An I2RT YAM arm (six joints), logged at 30 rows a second.
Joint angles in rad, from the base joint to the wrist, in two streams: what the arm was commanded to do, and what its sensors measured. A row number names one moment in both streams.
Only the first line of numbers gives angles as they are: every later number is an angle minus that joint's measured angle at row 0.
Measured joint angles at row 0: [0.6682 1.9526 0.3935 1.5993 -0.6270 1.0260]
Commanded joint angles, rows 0 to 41: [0.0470 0.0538 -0.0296 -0.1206 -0.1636 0.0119]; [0.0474 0.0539 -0.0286 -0.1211 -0.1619 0.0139]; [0.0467 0.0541 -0.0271 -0.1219 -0.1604 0.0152]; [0.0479 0.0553 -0.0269 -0.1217 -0.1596 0.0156]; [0.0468 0.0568 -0.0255 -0.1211 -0.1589 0.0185]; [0.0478 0.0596 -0.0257 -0.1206 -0.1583 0.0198]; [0.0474 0.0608 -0.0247 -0.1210 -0.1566 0.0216]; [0.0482 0.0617 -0.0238 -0.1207 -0.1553 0.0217]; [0.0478 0.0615 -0.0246 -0.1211 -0.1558 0.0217]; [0.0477 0.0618 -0.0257 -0.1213 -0.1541 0.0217]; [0.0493 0.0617 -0.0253 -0.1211 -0.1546 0.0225]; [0.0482 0.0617 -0.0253 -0.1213 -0.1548 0.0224]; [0.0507 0.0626 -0.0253 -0.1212 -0.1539 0.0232]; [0.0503 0.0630 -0.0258 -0.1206 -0.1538 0.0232]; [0.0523 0.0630 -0.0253 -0.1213 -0.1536 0.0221]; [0.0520 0.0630 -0.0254 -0.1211 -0.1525 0.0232]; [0.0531 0.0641 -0.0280 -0.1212 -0.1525 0.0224]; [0.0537 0.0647 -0.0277 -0.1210 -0.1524 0.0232]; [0.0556 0.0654 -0.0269 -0.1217 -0.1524 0.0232]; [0.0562 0.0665 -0.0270 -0.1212 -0.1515 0.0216]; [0.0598 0.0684 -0.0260 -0.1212 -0.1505 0.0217]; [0.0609 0.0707 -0.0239 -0.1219 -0.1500 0.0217]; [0.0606 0.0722 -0.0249 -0.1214 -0.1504 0.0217]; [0.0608 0.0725 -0.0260 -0.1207 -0.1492 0.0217]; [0.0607 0.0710 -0.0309 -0.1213 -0.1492 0.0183]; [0.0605 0.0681 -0.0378 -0.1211 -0.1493 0.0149]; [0.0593 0.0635 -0.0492 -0.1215 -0.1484 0.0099]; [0.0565 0.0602 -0.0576 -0.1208 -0.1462 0.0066]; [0.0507 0.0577 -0.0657 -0.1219 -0.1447 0.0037]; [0.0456 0.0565 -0.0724 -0.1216 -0.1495 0.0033]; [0.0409 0.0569 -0.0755 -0.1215 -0.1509 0.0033]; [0.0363 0.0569 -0.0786 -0.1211 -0.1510 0.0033]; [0.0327 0.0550 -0.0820 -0.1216 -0.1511 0.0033]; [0.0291 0.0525 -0.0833 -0.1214 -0.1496 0.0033]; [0.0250 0.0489 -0.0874 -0.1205 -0.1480 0.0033]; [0.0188 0.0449 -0.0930 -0.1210 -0.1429 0.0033]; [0.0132 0.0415 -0.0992 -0.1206 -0.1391 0.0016]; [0.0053 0.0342 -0.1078 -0.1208 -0.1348 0.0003]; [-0.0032 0.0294 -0.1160 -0.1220 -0.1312 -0.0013]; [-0.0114 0.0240 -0.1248 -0.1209 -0.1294 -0.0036]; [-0.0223 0.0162 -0.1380 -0.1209 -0.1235 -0.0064]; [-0.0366 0.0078 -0.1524 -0.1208 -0.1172 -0.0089]
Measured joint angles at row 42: [-0.0107 0.0290 -0.1217 -0.1117 -0.1098 0.0126]
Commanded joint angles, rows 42 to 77: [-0.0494 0.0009 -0.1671 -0.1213 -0.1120 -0.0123]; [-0.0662 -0.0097 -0.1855 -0.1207 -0.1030 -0.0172]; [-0.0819 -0.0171 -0.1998 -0.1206 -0.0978 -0.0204]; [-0.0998 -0.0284 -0.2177 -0.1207 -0.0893 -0.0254]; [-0.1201 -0.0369 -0.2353 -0.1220 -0.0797 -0.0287]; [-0.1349 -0.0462 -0.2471 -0.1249 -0.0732 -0.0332]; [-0.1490 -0.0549 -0.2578 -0.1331 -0.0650 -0.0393]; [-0.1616 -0.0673 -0.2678 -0.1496 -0.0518 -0.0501]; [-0.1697 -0.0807 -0.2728 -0.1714 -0.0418 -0.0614]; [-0.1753 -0.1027 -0.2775 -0.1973 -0.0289 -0.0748]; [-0.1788 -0.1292 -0.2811 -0.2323 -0.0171 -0.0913]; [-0.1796 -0.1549 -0.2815 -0.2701 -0.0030 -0.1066]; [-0.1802 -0.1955 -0.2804 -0.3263 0.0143 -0.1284]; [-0.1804 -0.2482 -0.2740 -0.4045 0.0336 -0.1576]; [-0.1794 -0.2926 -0.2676 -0.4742 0.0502 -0.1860]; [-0.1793 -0.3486 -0.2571 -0.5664 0.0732 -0.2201]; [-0.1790 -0.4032 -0.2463 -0.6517 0.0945 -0.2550]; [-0.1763 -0.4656 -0.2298 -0.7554 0.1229 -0.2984]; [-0.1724 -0.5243 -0.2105 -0.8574 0.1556 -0.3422]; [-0.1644 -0.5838 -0.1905 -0.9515 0.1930 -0.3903]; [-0.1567 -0.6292 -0.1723 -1.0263 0.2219 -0.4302]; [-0.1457 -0.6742 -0.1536 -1.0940 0.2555 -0.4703]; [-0.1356 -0.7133 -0.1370 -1.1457 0.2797 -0.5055]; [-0.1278 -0.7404 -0.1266 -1.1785 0.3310 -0.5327]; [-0.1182 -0.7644 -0.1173 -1.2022 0.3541 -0.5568]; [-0.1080 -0.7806 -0.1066 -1.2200 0.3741 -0.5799]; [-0.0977 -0.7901 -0.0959 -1.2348 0.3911 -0.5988]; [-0.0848 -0.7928 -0.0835 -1.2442 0.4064 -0.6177]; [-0.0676 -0.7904 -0.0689 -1.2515 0.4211 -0.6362]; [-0.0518 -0.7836 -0.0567 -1.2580 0.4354 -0.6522]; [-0.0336 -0.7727 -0.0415 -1.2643 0.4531 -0.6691]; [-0.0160 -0.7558 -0.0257 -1.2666 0.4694 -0.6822]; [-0.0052 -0.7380 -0.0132 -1.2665 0.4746 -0.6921]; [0.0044 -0.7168 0.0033 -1.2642 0.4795 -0.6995]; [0.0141 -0.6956 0.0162 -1.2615 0.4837 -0.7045]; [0.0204 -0.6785 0.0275 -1.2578 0.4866 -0.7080]
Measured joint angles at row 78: [0.0019 -0.7141 -0.0103 -1.2184 0.4323 -0.6440]
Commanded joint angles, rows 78 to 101: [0.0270 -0.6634 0.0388 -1.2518 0.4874 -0.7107]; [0.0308 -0.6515 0.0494 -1.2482 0.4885 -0.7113]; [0.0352 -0.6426 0.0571 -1.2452 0.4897 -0.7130]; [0.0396 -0.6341 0.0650 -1.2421 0.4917 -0.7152]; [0.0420 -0.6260 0.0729 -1.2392 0.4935 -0.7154]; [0.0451 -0.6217 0.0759 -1.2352 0.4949 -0.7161]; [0.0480 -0.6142 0.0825 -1.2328 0.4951 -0.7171]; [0.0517 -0.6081 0.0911 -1.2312 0.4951 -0.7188]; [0.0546 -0.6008 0.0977 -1.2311 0.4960 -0.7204]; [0.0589 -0.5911 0.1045 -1.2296 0.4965 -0.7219]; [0.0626 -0.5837 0.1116 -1.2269 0.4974 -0.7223]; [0.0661 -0.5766 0.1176 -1.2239 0.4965 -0.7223]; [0.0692 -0.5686 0.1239 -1.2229 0.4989 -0.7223]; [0.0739 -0.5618 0.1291 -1.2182 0.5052 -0.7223]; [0.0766 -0.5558 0.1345 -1.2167 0.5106 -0.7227]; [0.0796 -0.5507 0.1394 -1.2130 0.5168 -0.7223]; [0.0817 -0.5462 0.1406 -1.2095 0.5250 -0.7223]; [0.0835 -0.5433 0.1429 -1.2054 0.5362 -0.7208]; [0.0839 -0.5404 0.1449 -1.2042 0.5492 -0.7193]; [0.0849 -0.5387 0.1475 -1.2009 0.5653 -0.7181]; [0.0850 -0.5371 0.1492 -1.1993 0.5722 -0.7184]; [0.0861 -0.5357 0.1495 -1.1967 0.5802 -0.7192]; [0.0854 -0.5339 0.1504 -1.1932 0.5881 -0.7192]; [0.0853 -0.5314 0.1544 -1.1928 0.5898 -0.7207]
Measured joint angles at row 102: [0.0808 -0.5379 0.1270 -1.2077 0.5471 -0.7161]
